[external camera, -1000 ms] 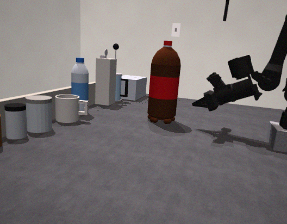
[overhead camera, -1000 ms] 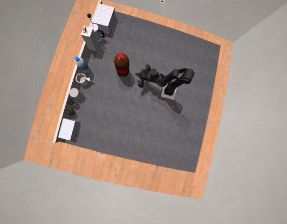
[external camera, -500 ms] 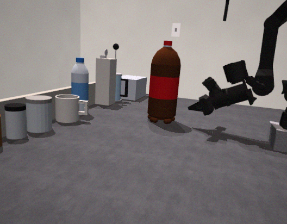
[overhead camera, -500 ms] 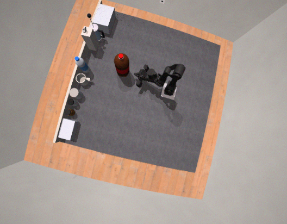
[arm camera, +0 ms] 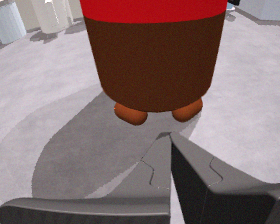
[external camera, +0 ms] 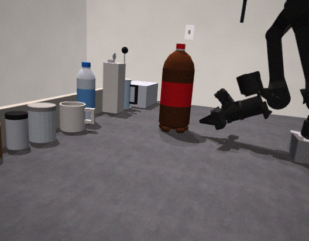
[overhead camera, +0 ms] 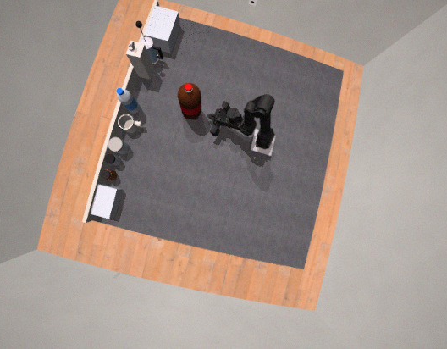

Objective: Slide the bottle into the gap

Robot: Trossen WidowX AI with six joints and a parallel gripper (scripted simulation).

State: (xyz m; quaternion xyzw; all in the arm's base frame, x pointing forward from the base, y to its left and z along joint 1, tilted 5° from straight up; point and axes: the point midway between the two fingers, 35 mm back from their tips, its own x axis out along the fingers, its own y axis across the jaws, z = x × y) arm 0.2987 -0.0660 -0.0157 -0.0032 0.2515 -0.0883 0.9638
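The brown cola bottle lies 130 mm ahead of my hand, 90 mm above it and 20 mm to the right of it. Also, from my hand: white microwave-like box: 440 mm to the right, 400 mm ahead, 10 mm below; blue-capped water bottle: 440 mm ahead, 40 mm to the left, 40 mm above; blue pitcher: 420 mm ahead, 280 mm to the right, 70 mm above.
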